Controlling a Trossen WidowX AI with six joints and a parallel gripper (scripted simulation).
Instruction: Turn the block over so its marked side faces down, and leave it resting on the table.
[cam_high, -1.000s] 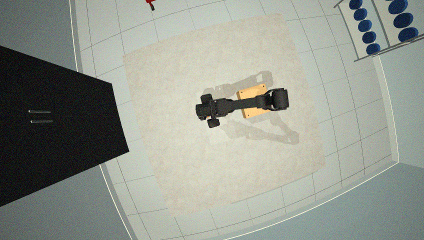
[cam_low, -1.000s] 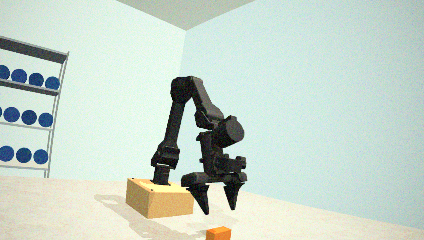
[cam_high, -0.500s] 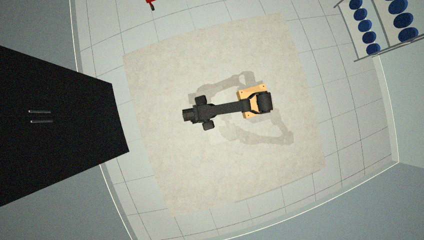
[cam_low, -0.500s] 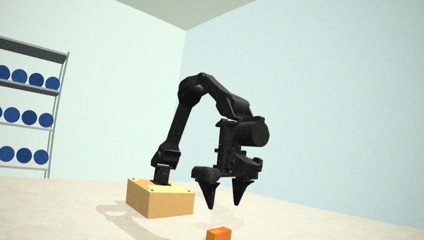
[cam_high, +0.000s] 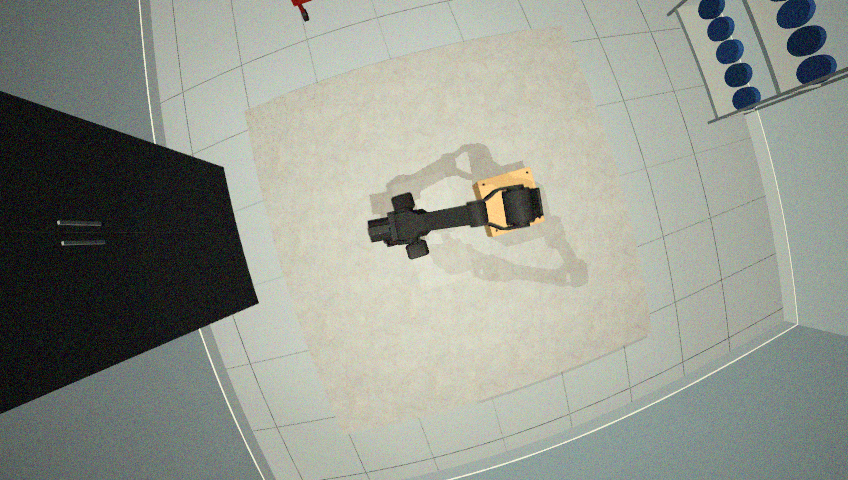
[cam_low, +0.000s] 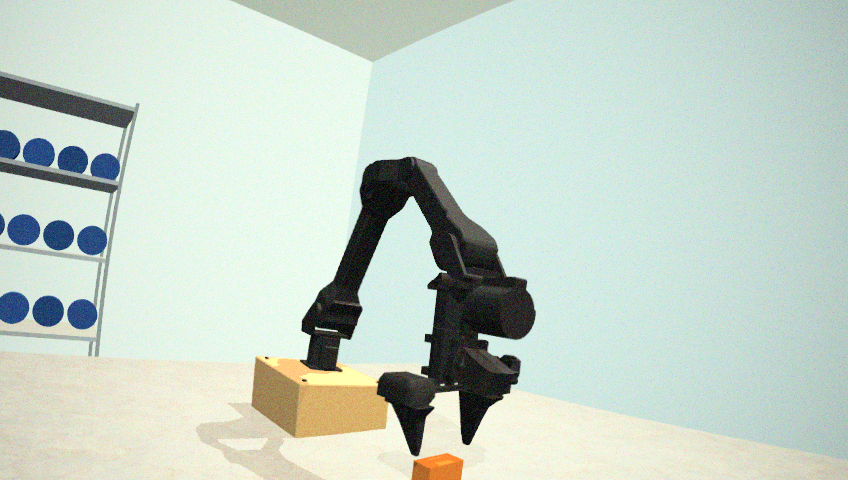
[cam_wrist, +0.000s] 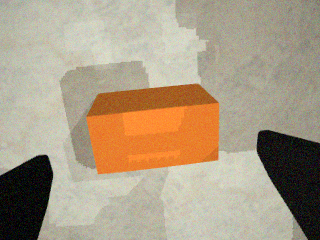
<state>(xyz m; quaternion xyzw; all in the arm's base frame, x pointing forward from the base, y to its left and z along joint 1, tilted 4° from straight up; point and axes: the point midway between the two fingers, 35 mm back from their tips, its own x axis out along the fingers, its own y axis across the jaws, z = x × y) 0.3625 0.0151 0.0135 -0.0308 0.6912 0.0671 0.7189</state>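
Right now the orange block is 1 cm behind my gripper tip and 3 cm below it.
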